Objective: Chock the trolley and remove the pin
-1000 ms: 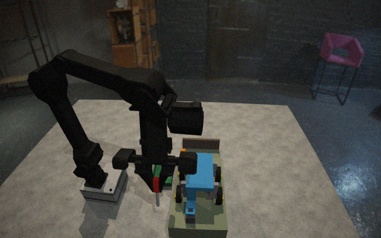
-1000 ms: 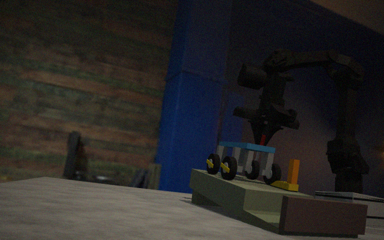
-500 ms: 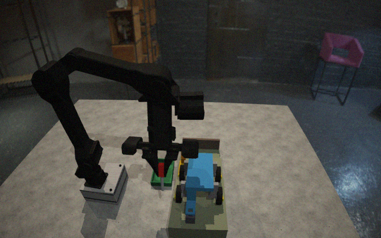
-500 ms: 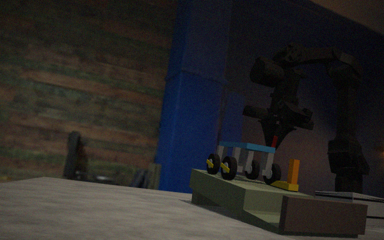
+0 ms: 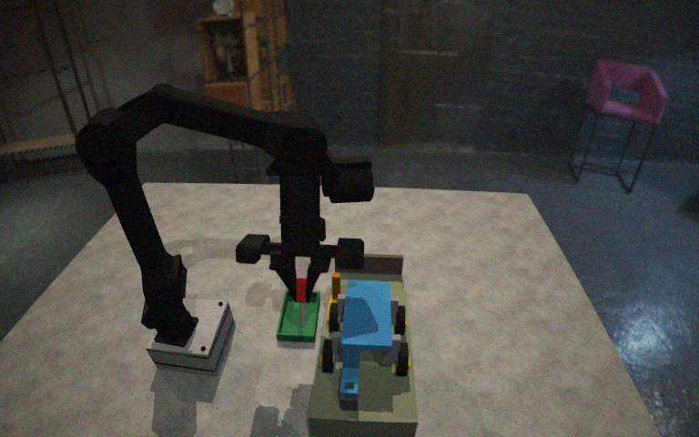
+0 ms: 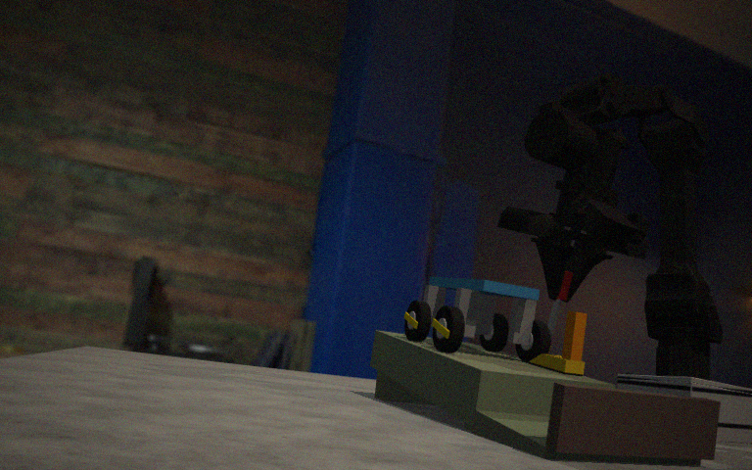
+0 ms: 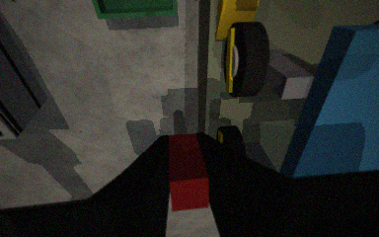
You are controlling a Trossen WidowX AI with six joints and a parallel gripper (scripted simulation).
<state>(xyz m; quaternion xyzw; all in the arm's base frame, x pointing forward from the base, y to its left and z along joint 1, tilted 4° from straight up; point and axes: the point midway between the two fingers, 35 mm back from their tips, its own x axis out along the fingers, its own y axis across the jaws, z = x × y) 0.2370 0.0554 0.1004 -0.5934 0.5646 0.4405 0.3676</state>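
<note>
The green tray lies 4 cm behind my gripper tip, 9 cm to the left of it and 16 cm below it. Round my gripper tip: trolley (10 cm ahead, 2 cm to the right, 4 cm below); yellow chock (4 cm ahead, 7 cm to the left, 7 cm below); red-headed stop pin (right at my gripper tip).
</note>
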